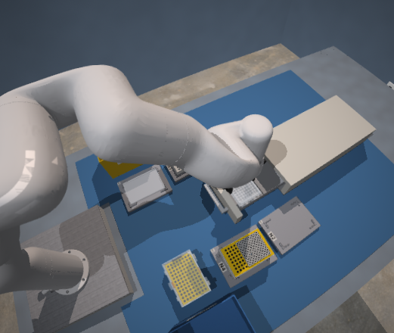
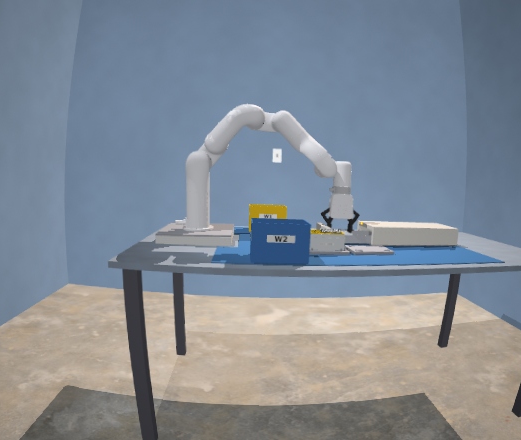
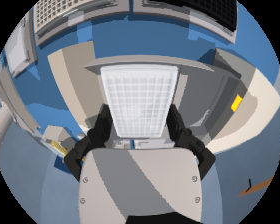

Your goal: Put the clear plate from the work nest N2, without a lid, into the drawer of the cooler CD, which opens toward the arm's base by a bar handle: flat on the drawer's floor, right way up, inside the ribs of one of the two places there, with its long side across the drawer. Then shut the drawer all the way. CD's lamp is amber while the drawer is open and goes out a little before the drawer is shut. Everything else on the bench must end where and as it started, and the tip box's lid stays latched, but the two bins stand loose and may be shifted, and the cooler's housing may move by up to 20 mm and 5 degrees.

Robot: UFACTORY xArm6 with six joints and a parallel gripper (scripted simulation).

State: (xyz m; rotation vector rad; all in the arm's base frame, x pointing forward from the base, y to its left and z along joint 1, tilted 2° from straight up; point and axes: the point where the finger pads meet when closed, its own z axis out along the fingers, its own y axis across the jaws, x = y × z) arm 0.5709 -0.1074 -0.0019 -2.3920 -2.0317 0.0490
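The drawer lies 3 cm ahead of my hand, 2 cm below it and 1 cm to the right of it. Also, from my hand: white plate: 20 cm to the left, 6 cm behind, 3 cm below; then black plate: 17 cm to the left, 11 cm ahead, 3 cm below; then work nest N2: 20 cm to the right, 4 cm below, 4 cm ahead.
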